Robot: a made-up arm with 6 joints.
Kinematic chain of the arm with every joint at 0, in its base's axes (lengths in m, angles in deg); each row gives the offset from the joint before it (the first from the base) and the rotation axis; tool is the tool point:
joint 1: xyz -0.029 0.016 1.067 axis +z
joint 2: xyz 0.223 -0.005 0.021 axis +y
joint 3: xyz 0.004 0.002 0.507 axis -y
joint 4: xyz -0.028 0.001 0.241 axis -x
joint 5: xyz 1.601 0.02 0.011 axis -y
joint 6: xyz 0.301 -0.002 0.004 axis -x
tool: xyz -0.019 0 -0.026
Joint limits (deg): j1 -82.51..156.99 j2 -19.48..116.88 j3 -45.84..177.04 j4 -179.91..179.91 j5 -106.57..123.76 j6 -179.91..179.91
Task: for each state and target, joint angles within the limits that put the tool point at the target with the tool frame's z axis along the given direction. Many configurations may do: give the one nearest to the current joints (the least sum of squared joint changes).
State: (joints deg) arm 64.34 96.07 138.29 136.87 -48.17 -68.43
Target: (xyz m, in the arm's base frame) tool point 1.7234 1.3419 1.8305 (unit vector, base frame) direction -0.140 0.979 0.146
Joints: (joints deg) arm 40.75 113.98 132.70 151.50 -52.30 -45.78
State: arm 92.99 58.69 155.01 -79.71 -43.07 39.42
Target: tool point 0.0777 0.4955 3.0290 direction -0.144 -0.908 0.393
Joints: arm 58.84 71.89 163.43 -73.21 -35.87 44.82
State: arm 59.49 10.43 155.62 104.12 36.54 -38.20
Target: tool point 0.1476 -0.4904 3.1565 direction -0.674 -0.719 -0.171
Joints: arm 105.77 22.47 136.82 99.65 -4.16 -41.90
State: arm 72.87 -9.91 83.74 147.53 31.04 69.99
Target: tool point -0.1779 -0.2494 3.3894 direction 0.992 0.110 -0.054
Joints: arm 62.78 -14.89 82.53 174.07 15.46 62.08
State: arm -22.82 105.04 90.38 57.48 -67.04 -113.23
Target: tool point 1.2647 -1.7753 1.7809 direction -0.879 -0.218 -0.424
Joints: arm -54.23 110.38 139.54 9.08 -56.13 -127.09
